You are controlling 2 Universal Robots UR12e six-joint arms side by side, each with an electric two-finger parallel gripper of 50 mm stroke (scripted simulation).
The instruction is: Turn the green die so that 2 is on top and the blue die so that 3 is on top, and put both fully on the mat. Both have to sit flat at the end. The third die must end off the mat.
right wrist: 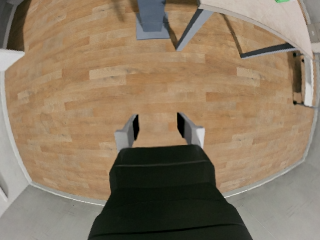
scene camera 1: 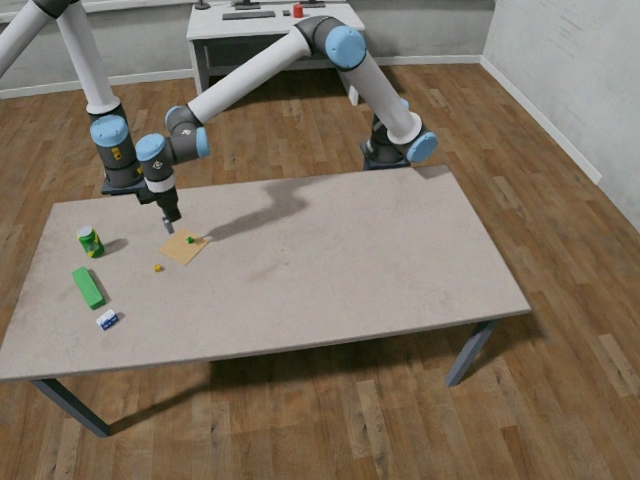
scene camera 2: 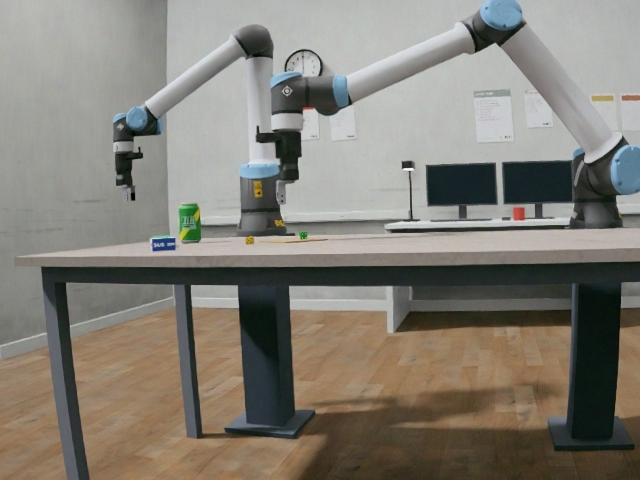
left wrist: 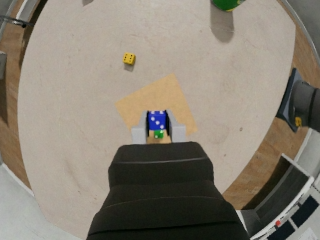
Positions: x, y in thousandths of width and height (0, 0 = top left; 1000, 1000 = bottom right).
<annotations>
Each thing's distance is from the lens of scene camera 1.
tan mat (scene camera 1: 277, 518): 163 cm
long green block (scene camera 1: 148, 624): 156 cm
</annotations>
